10 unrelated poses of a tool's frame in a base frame.
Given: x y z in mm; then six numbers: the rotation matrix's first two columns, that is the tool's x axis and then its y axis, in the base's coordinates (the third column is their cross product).
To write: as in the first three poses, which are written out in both.
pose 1, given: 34.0 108.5 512.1 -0.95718 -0.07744 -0.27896 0.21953 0.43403 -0.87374
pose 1, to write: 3.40 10.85 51.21 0.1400 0.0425 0.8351 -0.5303
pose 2, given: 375.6 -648.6 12.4 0.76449 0.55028 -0.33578 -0.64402 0.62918 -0.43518
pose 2, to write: 37.56 -64.86 1.24 0.8985 -0.2738 0.0856 0.3323
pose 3, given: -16.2 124.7 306.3 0.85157 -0.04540 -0.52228 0.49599 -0.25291 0.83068
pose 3, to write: -1.62 12.47 30.63 0.5928 0.7578 0.1486 -0.2283
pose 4, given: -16.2 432.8 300.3 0.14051 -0.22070 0.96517 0.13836 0.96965 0.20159
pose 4, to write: -1.62 43.28 30.03 0.7545 0.0319 -0.6447 -0.1190
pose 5, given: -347.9 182.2 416.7 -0.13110 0.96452 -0.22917 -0.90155 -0.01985 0.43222
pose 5, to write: -34.79 18.22 41.67 0.6560 0.0644 0.2445 0.7112
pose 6, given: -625.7 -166.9 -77.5 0.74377 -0.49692 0.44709 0.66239 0.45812 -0.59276
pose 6, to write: -62.57 -16.69 -7.75 0.8473 -0.3924 -0.1054 -0.3421
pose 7, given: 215.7 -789.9 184.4 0.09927 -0.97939 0.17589 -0.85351 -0.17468 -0.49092
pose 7, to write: 21.57 -78.99 18.44 0.1335 -0.7292 0.6284 -0.2357
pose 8, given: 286.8 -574.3 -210.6 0.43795 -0.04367 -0.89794 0.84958 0.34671 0.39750
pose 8, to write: 28.68 -57.43 -21.06 0.7024 0.4749 0.4242 -0.3179
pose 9, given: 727.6 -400.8 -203.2 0.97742 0.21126 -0.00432 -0.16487 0.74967 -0.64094
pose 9, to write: 72.76 -40.08 -20.32 0.9347 -0.3392 -0.0342 0.1006
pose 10, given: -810.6 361.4 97.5 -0.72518 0.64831 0.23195 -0.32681 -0.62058 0.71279
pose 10, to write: -81.06 36.14 9.75 0.2811 0.2416 0.3327 0.8671
